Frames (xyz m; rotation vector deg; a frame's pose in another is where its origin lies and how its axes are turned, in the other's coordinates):
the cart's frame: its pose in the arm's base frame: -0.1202 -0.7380 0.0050 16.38 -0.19 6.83
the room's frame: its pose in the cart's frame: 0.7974 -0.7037 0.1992 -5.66 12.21 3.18
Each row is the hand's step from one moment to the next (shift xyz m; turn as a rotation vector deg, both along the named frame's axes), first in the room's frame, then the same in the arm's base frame.
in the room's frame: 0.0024 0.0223 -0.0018 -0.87 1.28 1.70
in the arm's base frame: -0.0022 0.0223 0.0021 -0.72 0.79 2.04
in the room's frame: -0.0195 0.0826 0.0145 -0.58 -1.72 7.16
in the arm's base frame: -0.0309 0.0733 0.0331 1.25 -2.86 6.69
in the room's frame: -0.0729 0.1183 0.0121 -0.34 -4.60 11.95
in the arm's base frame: -0.0892 0.0965 0.0468 3.00 -6.31 10.74
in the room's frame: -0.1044 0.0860 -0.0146 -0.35 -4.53 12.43
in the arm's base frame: -0.1191 0.0625 0.0203 3.08 -6.32 11.21
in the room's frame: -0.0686 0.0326 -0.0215 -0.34 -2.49 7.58
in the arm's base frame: -0.0764 0.0198 -0.0027 1.71 -3.62 6.91
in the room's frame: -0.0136 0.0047 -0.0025 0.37 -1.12 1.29
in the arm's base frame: -0.0144 0.0020 0.0008 0.83 -1.19 0.97
